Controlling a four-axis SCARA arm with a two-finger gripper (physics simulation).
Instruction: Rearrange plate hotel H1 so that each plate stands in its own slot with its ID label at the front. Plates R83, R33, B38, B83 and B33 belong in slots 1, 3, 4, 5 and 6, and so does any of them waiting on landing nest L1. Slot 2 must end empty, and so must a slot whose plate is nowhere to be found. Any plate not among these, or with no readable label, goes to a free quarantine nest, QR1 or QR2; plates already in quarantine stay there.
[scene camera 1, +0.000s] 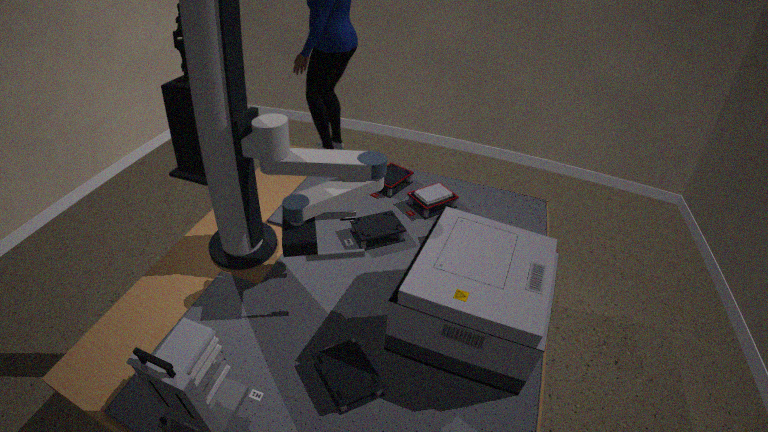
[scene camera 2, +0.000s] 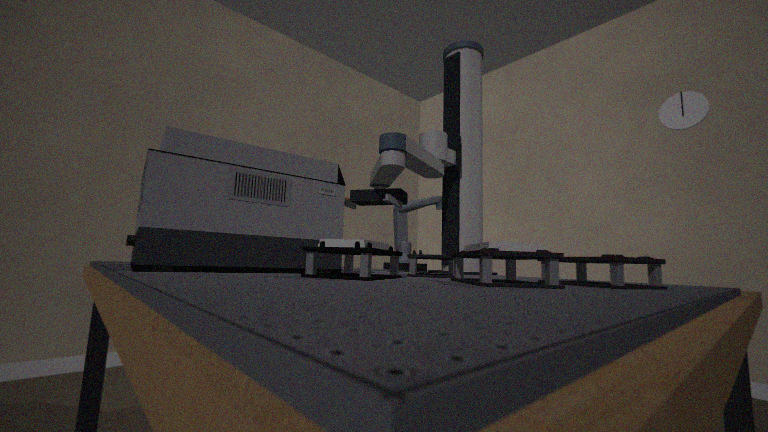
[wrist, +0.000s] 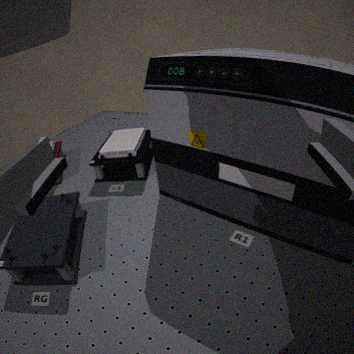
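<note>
A grey instrument, a quarantine nest QR1 and a regrip nest are visible to me. My gripper is visible as well, including in scene camera 2.
</note>
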